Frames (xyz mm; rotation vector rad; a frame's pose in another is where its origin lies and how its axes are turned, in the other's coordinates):
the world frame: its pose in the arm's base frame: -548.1 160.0 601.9 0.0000 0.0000 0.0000
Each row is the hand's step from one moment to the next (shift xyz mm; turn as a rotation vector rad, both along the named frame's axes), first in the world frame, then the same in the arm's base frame.
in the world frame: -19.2 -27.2 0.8 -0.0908 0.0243 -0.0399
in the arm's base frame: -19.2 -27.2 0.8 -0.0908 0.0243 -0.0399
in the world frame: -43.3 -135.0 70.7 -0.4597 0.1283 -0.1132
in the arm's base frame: -43.3 -135.0 70.7 -0.4597 0.1283 -0.1132
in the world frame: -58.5 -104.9 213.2 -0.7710 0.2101 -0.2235
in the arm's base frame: -58.5 -104.9 213.2 -0.7710 0.2101 -0.2235
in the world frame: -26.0 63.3 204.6 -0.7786 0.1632 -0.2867
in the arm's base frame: -26.0 63.3 204.6 -0.7786 0.1632 -0.2867
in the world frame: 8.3 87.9 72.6 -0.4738 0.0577 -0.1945
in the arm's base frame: 8.3 87.9 72.6 -0.4738 0.0577 -0.1945
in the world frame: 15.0 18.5 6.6 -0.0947 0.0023 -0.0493
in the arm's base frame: 15.0 18.5 6.6 -0.0947 0.0023 -0.0493
